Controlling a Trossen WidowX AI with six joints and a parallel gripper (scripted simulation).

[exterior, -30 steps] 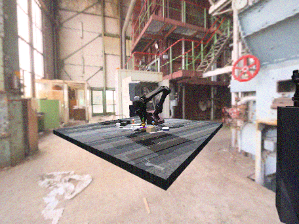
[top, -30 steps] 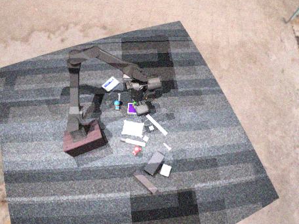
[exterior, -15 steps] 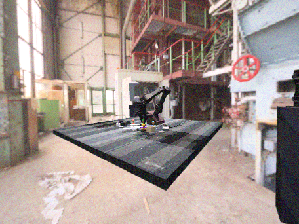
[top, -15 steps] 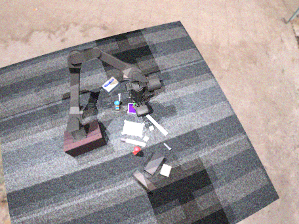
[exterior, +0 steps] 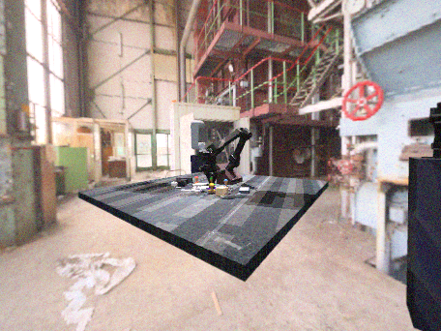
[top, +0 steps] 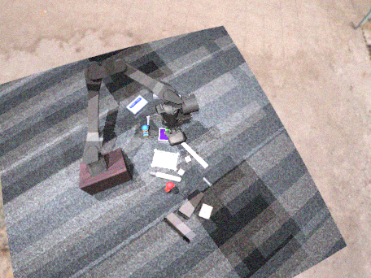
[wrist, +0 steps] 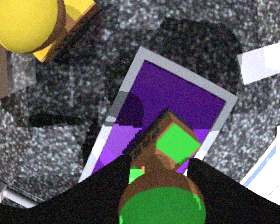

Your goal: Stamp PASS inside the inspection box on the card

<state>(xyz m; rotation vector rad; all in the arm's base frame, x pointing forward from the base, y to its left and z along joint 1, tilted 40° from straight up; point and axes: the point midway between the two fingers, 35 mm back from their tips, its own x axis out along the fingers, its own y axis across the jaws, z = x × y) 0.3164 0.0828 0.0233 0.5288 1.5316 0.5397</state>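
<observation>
The ink pad lies 4 cm below my gripper tip. The rest, counted from my gripper tip: blue-topped stamp: 9 cm behind, 5 cm to the left, 2 cm below; card: 6 cm behind, 10 cm to the right, 5 cm below; green-knobbed stamp: right at my gripper tip.
</observation>
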